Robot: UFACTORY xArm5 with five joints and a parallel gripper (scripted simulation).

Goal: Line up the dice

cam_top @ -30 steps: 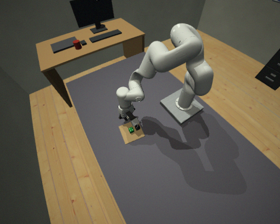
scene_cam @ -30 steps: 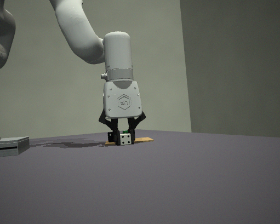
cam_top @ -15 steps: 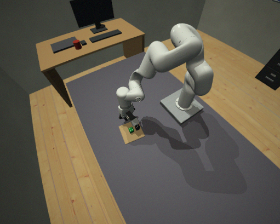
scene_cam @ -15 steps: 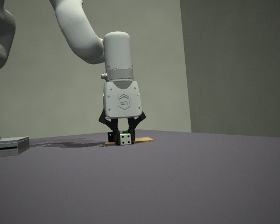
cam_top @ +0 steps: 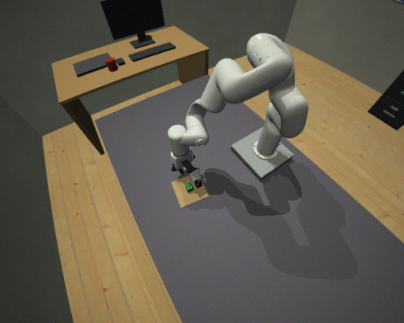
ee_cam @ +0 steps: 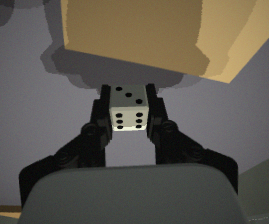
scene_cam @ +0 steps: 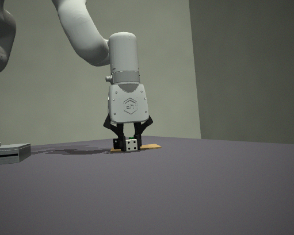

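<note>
Right now the green die is 5 cm ahead of my hand, 9 cm to the left of it and 1 cm below it. Round my hand: tan mat 5 cm ahead, 9 cm to the left, 2 cm below; black die 11 cm to the left, 1 cm below; white die 1 cm below.
</note>
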